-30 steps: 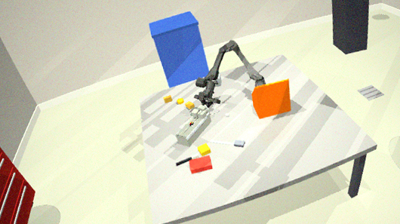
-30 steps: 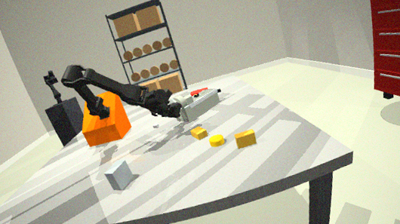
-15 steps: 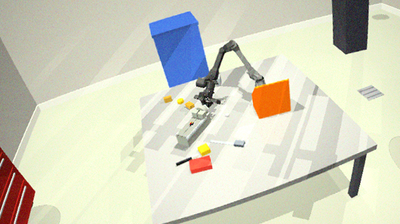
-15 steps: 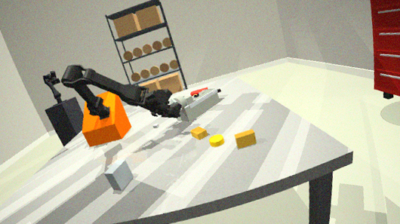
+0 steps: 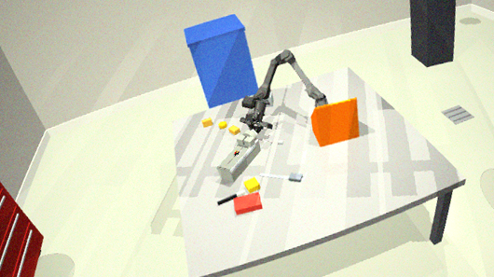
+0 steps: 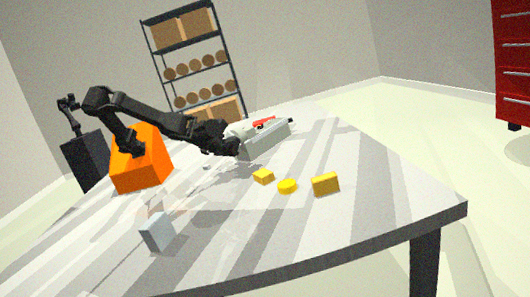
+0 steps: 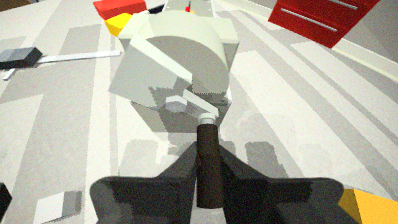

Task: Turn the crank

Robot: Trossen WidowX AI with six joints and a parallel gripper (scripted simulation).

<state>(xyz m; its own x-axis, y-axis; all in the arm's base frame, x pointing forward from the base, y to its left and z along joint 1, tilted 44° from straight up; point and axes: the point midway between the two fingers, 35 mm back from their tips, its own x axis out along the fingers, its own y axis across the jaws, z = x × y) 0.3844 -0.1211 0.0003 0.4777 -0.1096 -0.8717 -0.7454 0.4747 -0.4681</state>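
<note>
Now: gripper tip 1 cm past the dark brown crank handle, 1 cm to the left of it and 3 cm below it. Also, from my gripper tip: yellow block (5 cm ahead, 34 cm to the left, 3 cm below); then grey cube (17 cm behind, 39 cm to the right, 1 cm below); then red pointer (10 cm ahead, 15 cm to the left, 4 cm above).
</note>
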